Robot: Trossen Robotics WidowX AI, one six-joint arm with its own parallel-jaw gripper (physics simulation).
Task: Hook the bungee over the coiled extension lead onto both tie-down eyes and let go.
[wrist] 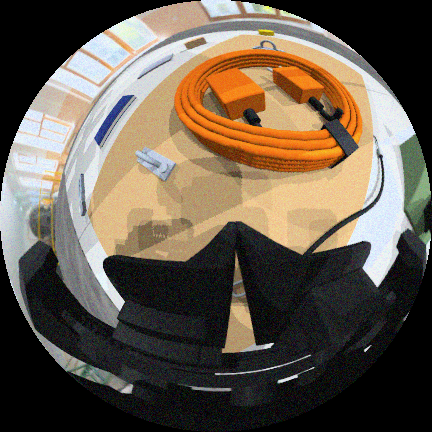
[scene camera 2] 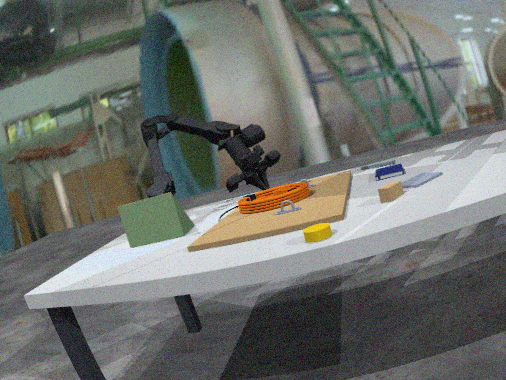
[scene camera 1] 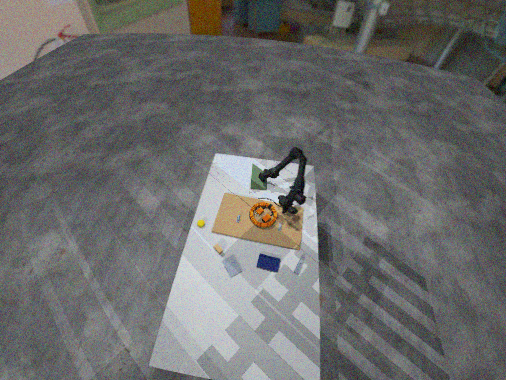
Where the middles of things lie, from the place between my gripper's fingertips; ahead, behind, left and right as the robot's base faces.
Now: the orange coiled extension lead (scene camera 2: 269, 199) 14 cm to the right of my hand and 5 cm ahead of it.
